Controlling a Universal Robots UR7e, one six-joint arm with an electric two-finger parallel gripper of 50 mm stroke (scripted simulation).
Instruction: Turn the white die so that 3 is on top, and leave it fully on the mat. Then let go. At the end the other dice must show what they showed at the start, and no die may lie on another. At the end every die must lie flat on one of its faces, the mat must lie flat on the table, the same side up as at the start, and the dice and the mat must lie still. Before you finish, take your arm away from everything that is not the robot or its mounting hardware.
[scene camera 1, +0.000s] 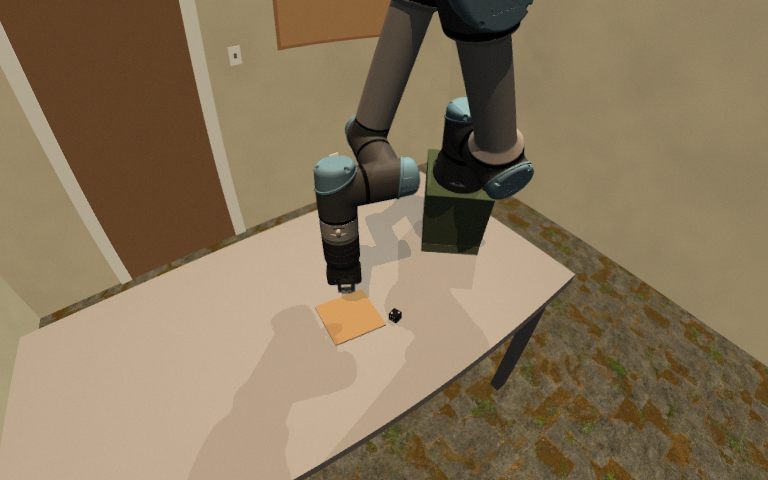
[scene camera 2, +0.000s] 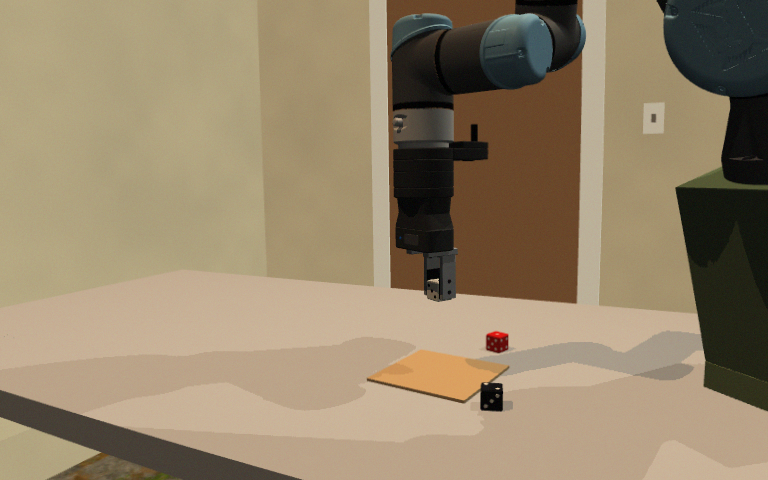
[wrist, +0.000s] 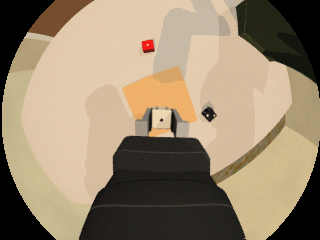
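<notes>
There's an orange mat (scene camera 2: 454, 378), and you'd also find the mat in scene camera 1 (scene camera 1: 350, 316) and in the wrist view (wrist: 167, 88). As for my gripper (scene camera 2: 439, 296), it's visible in scene camera 1 too (scene camera 1: 346, 289), and the wrist view shows my gripper as well (wrist: 161, 115).
</notes>
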